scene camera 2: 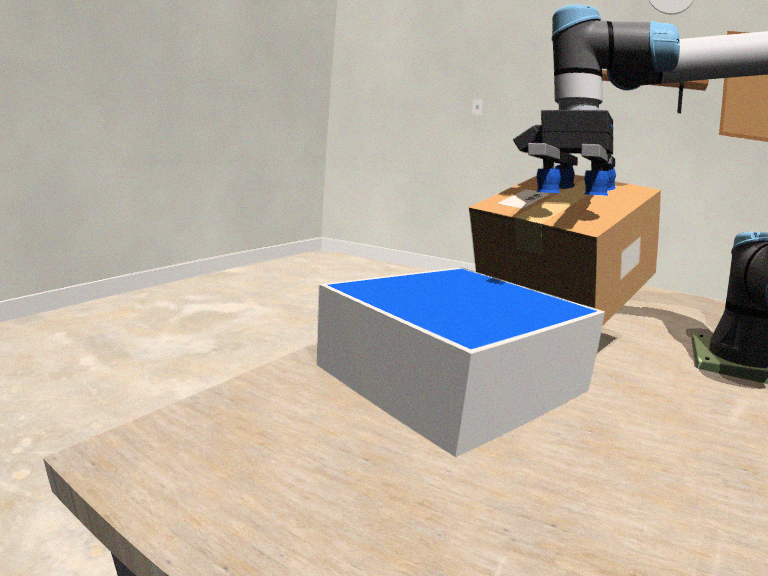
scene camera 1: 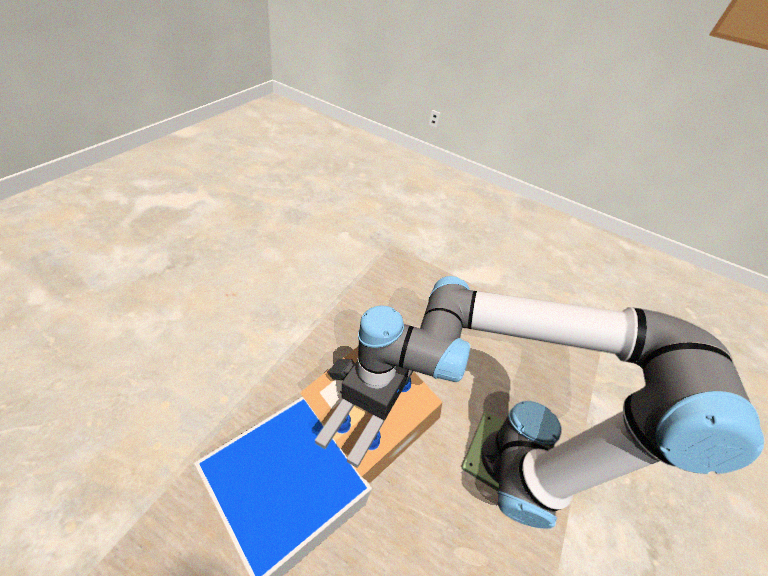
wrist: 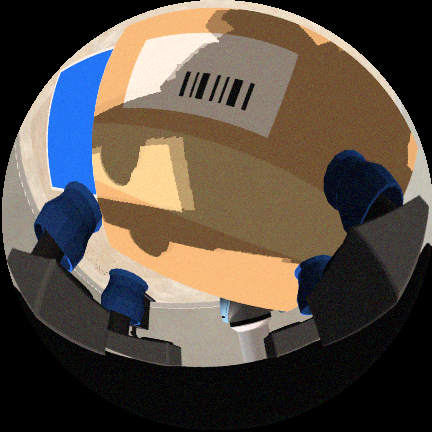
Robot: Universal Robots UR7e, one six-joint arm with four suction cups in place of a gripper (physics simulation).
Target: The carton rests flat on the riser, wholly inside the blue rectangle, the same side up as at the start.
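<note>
The brown carton (scene camera 1: pixel 416 410) (scene camera 2: pixel 533 263) (wrist: pixel 225 175) hangs level under my gripper (scene camera 1: pixel 374 406) (scene camera 2: pixel 576 182) (wrist: pixel 217 240), its barcode label facing up. The four blue suction cups are on its top face, so my gripper is shut on the carton. The grey riser (scene camera 1: pixel 347 515) (scene camera 2: pixel 397 365) stands on the table, its top bearing the blue rectangle (scene camera 1: pixel 279 483) (scene camera 2: pixel 459 310) (wrist: pixel 72 125). The carton is beside the riser, close to its edge nearest the arm base. The riser hides part of the carton's lower edge in scene camera 2, and any gap between them cannot be told.
The arm base stands on a green plate (scene camera 1: pixel 476 455) (scene camera 2: pixel 702 354) on the wooden table (scene camera 1: pixel 434 539) (scene camera 2: pixel 310 489), on the carton's far side from the riser. Two grey bars of the gripper reach over the riser's edge. A brown board (scene camera 1: pixel 747 24) (scene camera 2: pixel 747 105) hangs on the wall.
</note>
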